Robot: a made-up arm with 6 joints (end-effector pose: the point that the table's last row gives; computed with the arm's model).
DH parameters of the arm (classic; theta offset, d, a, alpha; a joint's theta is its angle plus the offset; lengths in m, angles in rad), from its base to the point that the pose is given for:
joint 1: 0 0.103 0 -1.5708
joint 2: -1.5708 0 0.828 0
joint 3: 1.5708 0.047 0 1.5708
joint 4: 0 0.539 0 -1.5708
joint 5: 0 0 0 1.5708
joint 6: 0 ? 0 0
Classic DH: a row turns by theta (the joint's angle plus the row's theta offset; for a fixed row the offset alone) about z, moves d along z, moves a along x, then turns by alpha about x.
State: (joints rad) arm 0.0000 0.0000 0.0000 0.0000 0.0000 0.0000
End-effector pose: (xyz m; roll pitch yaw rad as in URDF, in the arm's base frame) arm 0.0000 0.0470 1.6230 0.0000 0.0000 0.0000
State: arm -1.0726 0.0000 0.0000 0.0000 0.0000 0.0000
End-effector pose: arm 0.0413 0.0225 1.6230 0.0000 0.0000 -1.0726
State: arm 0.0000 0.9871 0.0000 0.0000 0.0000 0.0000
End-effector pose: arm 1.2683 0.0470 0.9407 0.0000 0.9871 0.0000
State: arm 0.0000 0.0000 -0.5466 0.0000 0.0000 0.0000
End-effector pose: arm -0.3597 0.0470 1.5222 0.0000 -0.5466 0.0000
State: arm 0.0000 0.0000 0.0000 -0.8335 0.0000 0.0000
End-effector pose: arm 0.0000 0.0470 1.6230 0.0000 0.0000 -0.8335
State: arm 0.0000 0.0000 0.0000 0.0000 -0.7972 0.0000
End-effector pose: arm -0.1095 0.0470 1.5769 0.0000 -0.7972 0.0000
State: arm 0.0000 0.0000 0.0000 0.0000 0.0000 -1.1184
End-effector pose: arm 0.0000 0.0470 1.6230 0.0000 0.0000 -1.1184
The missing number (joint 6, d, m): 0.153
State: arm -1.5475 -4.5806 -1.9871 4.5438 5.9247 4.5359
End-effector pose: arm 0.1148 -0.6355 0.6516 0.2559 0.3297 1.2409
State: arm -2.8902 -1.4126 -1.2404 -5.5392 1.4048 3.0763
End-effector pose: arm 1.1806 0.1492 -0.2127 0.9218 1.2428 0.4503
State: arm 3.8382 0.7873 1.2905 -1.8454 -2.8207 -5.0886
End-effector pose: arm -0.6492 -0.6649 0.4847 0.1097 1.1720 0.4802
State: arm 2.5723 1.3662 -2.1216 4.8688 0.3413 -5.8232
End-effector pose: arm -0.2913 0.1907 0.7740 0.7485 -0.1733 1.6831
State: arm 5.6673 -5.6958 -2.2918 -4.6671 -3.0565 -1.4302
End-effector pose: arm 0.0814 -0.0160 0.7413 -0.6586 -1.3972 3.1059
